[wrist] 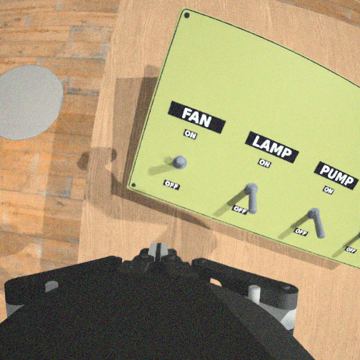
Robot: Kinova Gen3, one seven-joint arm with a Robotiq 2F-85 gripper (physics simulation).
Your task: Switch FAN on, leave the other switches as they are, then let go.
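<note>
The yellow-green panel [220, 75] carries a row of grey toggle levers. The FAN lever [179, 162] is seen almost end-on, tipped differently from its neighbours, toward its ON side. The LAMP lever [252, 200] and the PUMP lever [317, 223] lean down toward their OFF labels. A fourth lever [358, 240] is cut by the right edge, with its OFF label beside it. My gripper [158, 254] is shut and empty. In the view it lies below the panel's lower left edge, apart from the FAN lever.
The panel stands on a light wooden table top [107, 200]. A round grey disc [30, 102] lies to the left, over the plank floor [30, 195]. Shadows fall left of the panel and below its lower edge.
</note>
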